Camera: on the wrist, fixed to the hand. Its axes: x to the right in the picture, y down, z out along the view.
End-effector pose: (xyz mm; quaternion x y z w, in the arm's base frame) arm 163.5 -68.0 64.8 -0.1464 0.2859 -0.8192 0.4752
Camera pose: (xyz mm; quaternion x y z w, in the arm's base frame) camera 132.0 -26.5 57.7 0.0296 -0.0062 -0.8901 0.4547
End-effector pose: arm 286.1 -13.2 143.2 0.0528 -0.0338 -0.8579 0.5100
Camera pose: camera 270.5 19.9 105.4 0.2431 -0.3103 -0.8149 0.4249
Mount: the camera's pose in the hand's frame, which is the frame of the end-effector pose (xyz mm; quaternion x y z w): -19.6 -33.6 -35.4 0.3402 0.0216 -0.0429 0.9391
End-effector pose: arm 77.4 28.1 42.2 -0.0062 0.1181 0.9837 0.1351
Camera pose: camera 104.6 46.1 0.9 0.0138 0.4482 0.8777 0.1686
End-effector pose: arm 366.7 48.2 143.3 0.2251 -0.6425 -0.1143 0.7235
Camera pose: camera 402.7 34.1 107.6 0.4876 -0.6170 0.0851 0.6119
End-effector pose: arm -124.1 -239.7 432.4 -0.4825 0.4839 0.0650 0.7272
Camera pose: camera -138.2 -277.1 466.5 -0.2279 0.4716 -0.1452 0.8394
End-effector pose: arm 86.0 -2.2 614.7 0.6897 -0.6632 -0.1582 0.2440
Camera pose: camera 131.9 21.8 623.7 0.7626 -0.6418 0.0815 0.0020
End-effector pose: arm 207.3 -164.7 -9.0 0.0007 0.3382 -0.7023 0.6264
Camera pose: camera 167.0 -131.1 -12.0 0.2144 0.0922 -0.8015 0.5506
